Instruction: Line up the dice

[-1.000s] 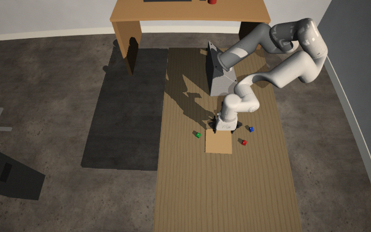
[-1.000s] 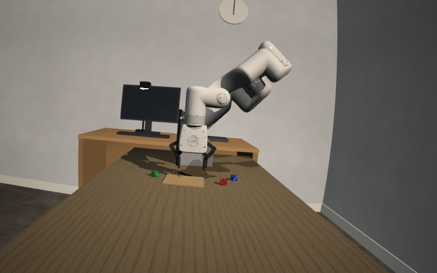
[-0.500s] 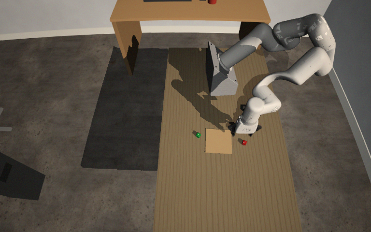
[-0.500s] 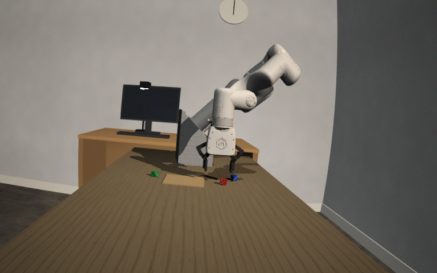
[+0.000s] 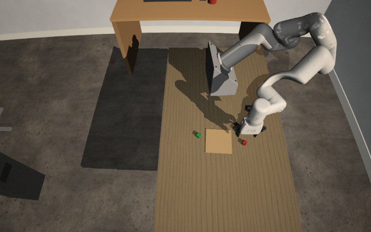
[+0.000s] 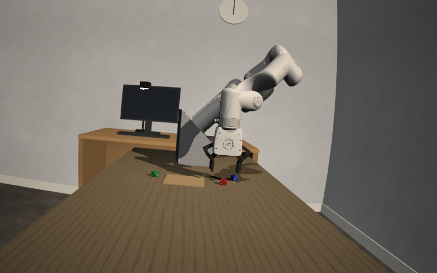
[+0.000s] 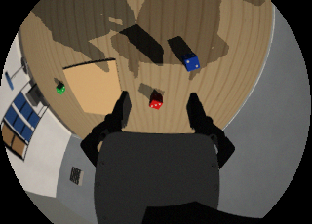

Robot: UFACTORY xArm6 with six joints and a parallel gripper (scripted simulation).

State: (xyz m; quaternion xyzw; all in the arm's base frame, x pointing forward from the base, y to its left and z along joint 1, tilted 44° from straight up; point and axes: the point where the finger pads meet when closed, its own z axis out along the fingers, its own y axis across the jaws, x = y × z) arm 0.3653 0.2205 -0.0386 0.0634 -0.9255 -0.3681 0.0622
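Now: the red die 3 cm ahead of my hand and 4 cm below it. Also, from my hand: green die: 1 cm ahead, 25 cm to the right, 4 cm below; tan mat: 3 cm ahead, 14 cm to the right, 5 cm below; blue die: 5 cm behind, 4 cm to the left, 4 cm below.
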